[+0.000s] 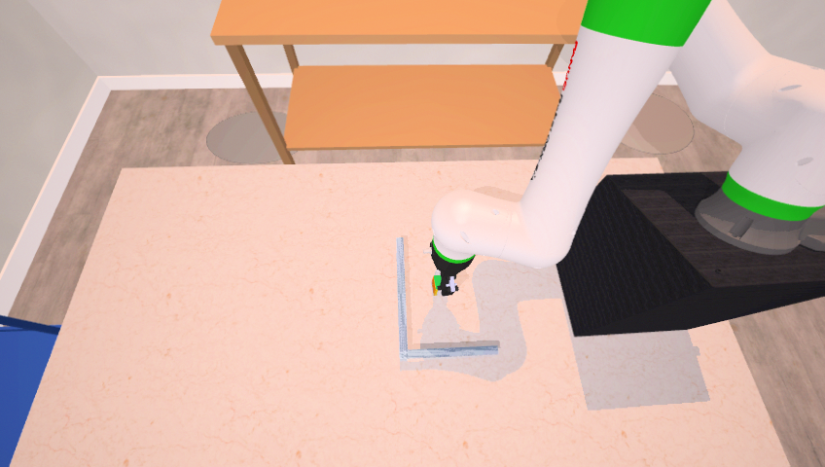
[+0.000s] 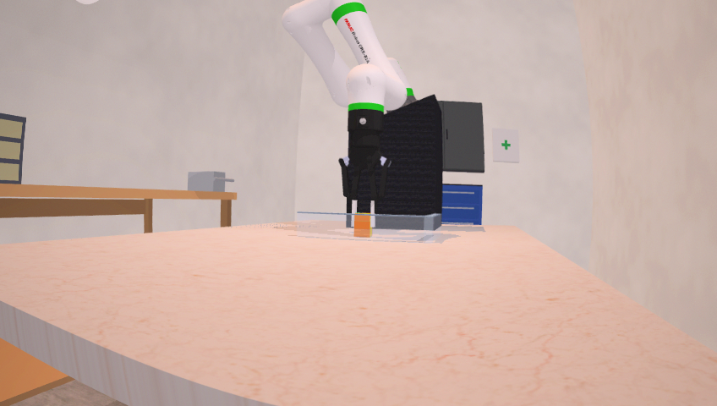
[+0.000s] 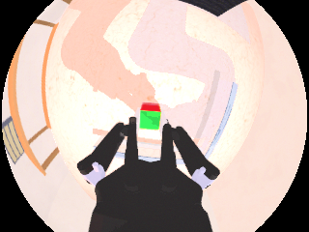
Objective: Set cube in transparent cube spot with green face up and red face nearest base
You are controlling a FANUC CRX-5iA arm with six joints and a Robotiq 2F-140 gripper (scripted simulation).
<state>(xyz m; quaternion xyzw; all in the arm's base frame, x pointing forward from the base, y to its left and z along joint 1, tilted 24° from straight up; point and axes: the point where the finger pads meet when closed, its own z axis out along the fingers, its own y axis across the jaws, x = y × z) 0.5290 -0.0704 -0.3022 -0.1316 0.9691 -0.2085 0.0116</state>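
The transparent cube is 4 cm below my hand.
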